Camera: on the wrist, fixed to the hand. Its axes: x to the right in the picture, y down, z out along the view.
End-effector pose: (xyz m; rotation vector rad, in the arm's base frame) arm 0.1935 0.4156 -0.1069 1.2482 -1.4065 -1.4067
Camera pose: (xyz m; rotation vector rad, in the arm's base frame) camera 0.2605 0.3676 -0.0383 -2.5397 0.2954 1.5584
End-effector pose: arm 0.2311 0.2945 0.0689 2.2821 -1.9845 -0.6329
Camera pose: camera 0.2004 0.2420 0.1572 -2.8876 0.0082 -0.0490
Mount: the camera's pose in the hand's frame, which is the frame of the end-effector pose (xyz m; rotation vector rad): 0.0238 0.0645 -0.0823 0.2875 0.2959 -1.4552
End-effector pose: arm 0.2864 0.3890 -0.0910 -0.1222 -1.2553 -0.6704
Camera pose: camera 0.3928 0.3953 -0.0793 1.1947 -0.9834 -1.6331
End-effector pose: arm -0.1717 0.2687 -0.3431 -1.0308 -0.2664 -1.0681
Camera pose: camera -0.1297 0.1947 -0.4084 -0.2681 -0.9678 -2.3533
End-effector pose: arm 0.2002 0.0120 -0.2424 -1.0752 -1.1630 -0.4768
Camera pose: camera 0.3005 -0.0253 -0.2491 0.2689 -1.5316 -1.4563
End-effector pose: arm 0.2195 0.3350 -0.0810 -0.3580 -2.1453 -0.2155
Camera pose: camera 0.2922 0.3763 -0.0139 1.3614 -1.7092 -0.6871
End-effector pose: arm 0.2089 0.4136 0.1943 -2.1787 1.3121 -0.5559
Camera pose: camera 0.1273 0.3486 0.2192 -2.5024 -0.5043 -1.4712
